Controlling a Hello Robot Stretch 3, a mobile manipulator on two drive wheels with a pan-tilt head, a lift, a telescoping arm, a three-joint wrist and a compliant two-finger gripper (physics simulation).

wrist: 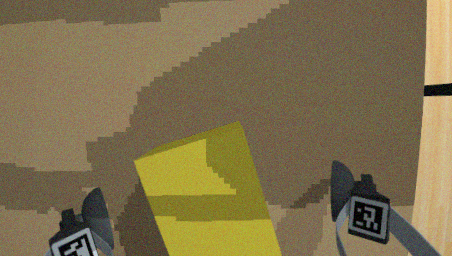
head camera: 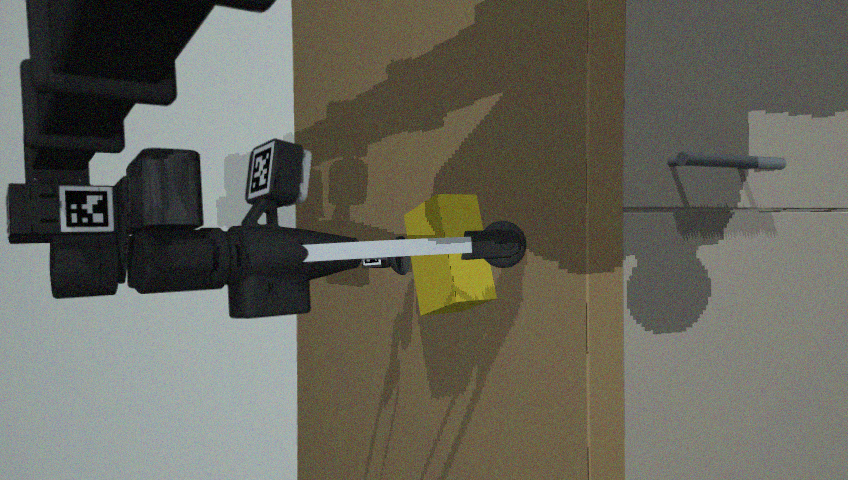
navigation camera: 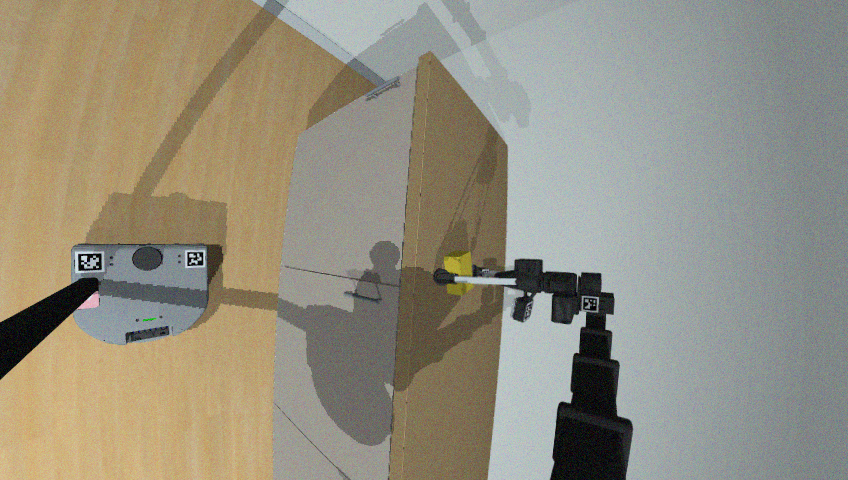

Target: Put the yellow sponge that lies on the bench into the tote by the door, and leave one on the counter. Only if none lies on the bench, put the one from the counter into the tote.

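Where they show: gripper, fingertip midpoint: [wrist: 220, 195] [head camera: 461, 250] [navigation camera: 453, 273]; robot's base at its link origin: [navigation camera: 148, 257].
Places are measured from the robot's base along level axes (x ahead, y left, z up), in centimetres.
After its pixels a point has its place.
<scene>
A yellow sponge [head camera: 434, 279] {z 95.6, x 0.7, y -56.7 cm} [navigation camera: 458, 261] {z 95.3, x 1.6, y -53.7 cm} [wrist: 215, 240] {z 95.6, x -0.8, y -57.6 cm} lies flat on the brown top [head camera: 535, 386] {z 91.1, x 10.1, y -49.1 cm} [navigation camera: 443, 416] {z 91.1, x -41.8, y -54.6 cm} [wrist: 50, 50] {z 91.1, x -13.6, y -68.8 cm} of a unit with grey fronts and bar handles, which looks like the counter. My gripper [head camera: 452, 249] {z 91.9, x -2.0, y -57.3 cm} [navigation camera: 460, 273] {z 91.9, x -2.0, y -57.3 cm} [wrist: 220, 195] {z 91.9, x -2.0, y -57.3 cm} is open. In the wrist view its fingertips stand wide on the left and right of the sponge, with a gap on each side. In the head view one finger passes over the sponge and hides part of it. How high the fingertips are above the top is hard to tell. The tote and the bench do not show.
A pale wall [head camera: 148, 386] {z 110.8, x 13.2, y -108.8 cm} [navigation camera: 684, 178] {z 153.0, x 28.3, y -109.9 cm} rises behind the top. Bar handles [head camera: 726, 160] {z 75.9, x -8.1, y -40.3 cm} [navigation camera: 363, 296] stick out from the grey front. My wheeled base [navigation camera: 160, 297] {z 16.1, x -12.3, y -3.1 cm} stands on the wooden floor [navigation camera: 148, 404] {z 0.1, x -54.5, y 2.7 cm} in front of the unit. My telescoping arm [navigation camera: 589, 440] {z 124.8, x -8.1, y -20.5 cm} reaches along the wall side.
</scene>
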